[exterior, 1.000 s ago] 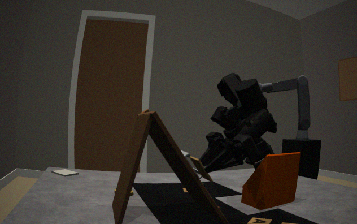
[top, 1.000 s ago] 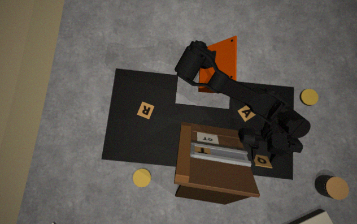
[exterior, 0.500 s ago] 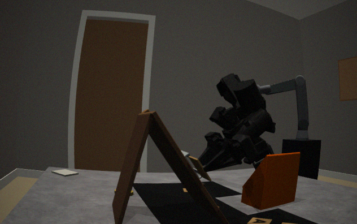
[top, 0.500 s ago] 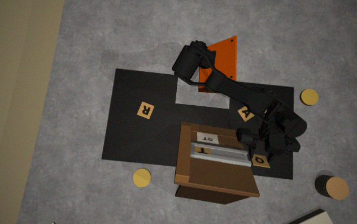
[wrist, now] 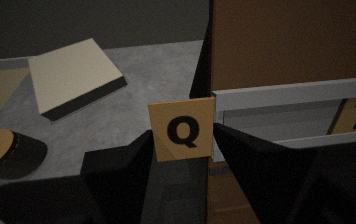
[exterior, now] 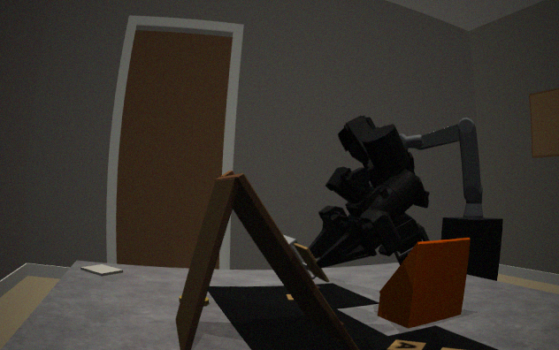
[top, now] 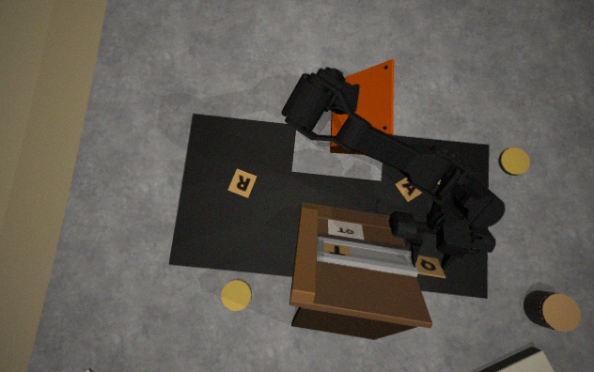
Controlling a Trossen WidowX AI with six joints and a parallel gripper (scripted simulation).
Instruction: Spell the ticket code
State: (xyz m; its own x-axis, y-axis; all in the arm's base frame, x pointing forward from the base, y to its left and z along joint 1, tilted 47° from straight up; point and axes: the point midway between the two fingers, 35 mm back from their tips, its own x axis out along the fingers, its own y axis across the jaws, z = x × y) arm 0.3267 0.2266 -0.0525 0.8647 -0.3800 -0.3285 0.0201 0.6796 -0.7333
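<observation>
My gripper tip is now 160 mm to the left of the white ticket, 80 mm above it and 50 mm past it. Also, from my gripper tip: black mat (180 mm to the right, 170 mm below, 160 mm behind); then q tile (right at my gripper tip).
</observation>
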